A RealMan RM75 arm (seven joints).
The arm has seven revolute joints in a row. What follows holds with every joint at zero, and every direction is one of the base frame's.
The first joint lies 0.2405 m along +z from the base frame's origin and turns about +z.
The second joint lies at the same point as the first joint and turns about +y.
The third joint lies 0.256 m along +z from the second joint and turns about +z.
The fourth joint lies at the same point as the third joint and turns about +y.
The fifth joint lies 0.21 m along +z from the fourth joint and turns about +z.
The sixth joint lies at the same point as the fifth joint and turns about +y.
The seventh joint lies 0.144 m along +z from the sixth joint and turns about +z.
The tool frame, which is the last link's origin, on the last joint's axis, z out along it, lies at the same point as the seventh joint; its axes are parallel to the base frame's.
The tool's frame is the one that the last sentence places.
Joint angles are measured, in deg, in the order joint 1, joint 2, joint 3, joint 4, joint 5, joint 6, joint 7. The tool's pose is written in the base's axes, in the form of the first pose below.
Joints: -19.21 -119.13 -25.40 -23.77 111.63 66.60 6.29
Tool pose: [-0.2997 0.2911 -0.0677 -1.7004 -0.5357 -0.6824]
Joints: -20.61 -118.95 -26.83 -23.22 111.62 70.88 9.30
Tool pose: [-0.2901 0.3008 -0.0534 -1.6499 -0.4211 -0.7060]
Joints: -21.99 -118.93 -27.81 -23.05 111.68 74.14 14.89
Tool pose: [-0.2793 0.3084 -0.0441 -1.6144 -0.2864 -0.6878]
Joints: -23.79 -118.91 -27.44 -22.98 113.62 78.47 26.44
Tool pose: [-0.2595 0.3129 -0.0396 -1.5983 -0.0262 -0.6161]
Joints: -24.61 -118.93 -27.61 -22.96 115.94 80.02 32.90
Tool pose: [-0.2488 0.3141 -0.0399 -1.5917 0.1182 -0.5690]
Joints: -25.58 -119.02 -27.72 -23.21 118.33 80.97 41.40
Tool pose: [-0.2368 0.3155 -0.0425 -1.5753 0.2849 -0.4969]
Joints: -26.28 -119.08 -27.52 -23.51 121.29 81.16 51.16
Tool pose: [-0.2263 0.3146 -0.0482 -1.5565 0.4700 -0.4031]
